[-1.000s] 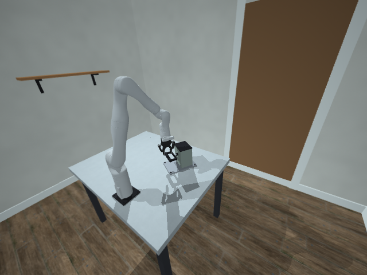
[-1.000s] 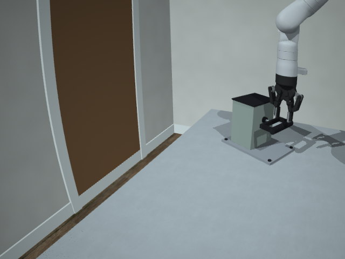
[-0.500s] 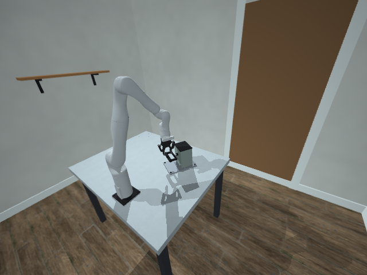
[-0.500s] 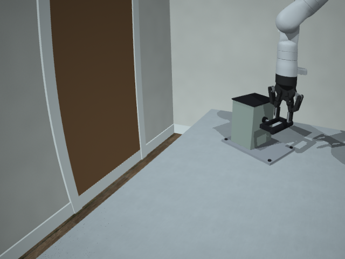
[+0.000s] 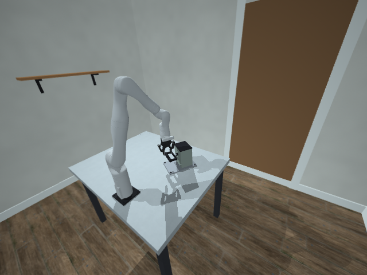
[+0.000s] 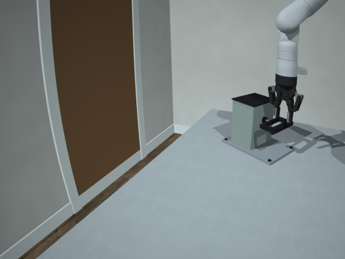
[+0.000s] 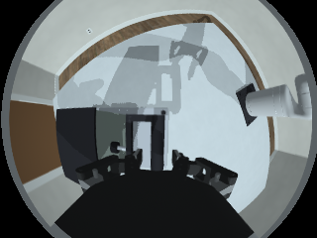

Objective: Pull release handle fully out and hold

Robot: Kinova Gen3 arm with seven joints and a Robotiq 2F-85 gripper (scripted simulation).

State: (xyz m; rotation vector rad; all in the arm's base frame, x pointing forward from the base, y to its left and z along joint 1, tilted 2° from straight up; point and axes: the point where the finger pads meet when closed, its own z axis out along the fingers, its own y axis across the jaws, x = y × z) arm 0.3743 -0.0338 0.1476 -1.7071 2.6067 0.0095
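Now: hand 140 mm above the grey bolted base plate, 90 mm short of it and 40 mm to the left of it.
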